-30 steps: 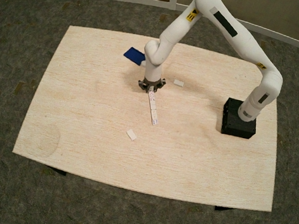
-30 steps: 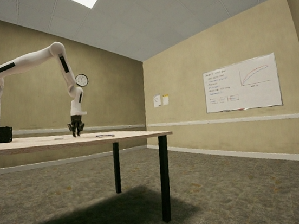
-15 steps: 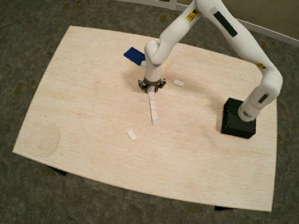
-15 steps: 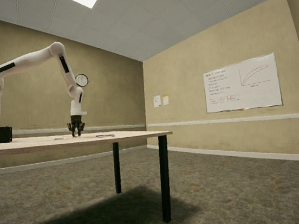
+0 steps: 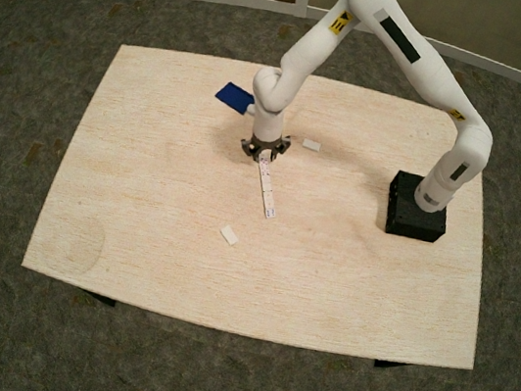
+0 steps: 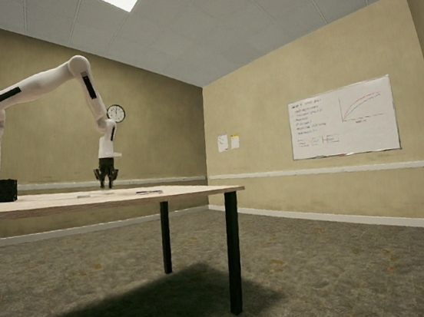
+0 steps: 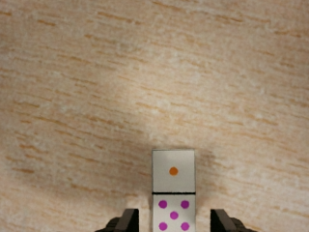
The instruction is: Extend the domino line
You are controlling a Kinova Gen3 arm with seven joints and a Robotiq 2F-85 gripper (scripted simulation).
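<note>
The white domino is 10 mm to the right of my hand and 40 mm below it.
</note>
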